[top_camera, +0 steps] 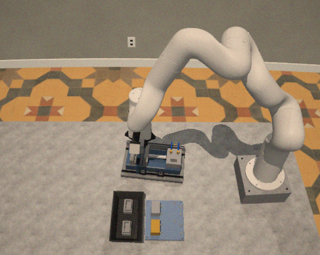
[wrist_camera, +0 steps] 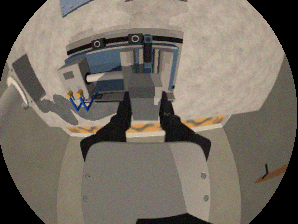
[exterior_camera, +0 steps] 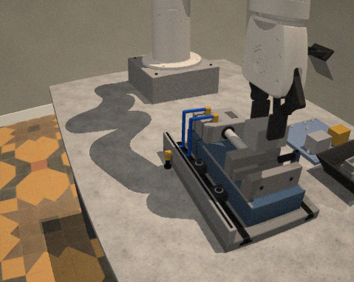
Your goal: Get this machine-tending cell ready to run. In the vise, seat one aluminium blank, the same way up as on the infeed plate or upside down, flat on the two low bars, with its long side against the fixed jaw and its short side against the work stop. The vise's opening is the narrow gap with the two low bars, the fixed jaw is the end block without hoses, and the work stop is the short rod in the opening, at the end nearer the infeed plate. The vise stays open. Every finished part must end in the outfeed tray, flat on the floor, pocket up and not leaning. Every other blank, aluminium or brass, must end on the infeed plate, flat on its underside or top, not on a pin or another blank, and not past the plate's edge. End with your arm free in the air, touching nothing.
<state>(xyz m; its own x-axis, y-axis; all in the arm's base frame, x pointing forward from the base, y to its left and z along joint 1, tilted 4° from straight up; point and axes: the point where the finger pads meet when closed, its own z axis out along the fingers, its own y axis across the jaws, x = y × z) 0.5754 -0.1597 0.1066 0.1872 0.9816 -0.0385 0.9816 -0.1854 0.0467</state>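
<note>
My gripper is now 3 cm short of the fixed jaw and 9 cm above it. Also, from my hand: vise (6 cm behind, 2 cm to the left, 13 cm below); grey rail (8 cm behind, 7 cm to the right, 13 cm below); work stop (1 cm ahead, 5 cm to the left, 8 cm below).
</note>
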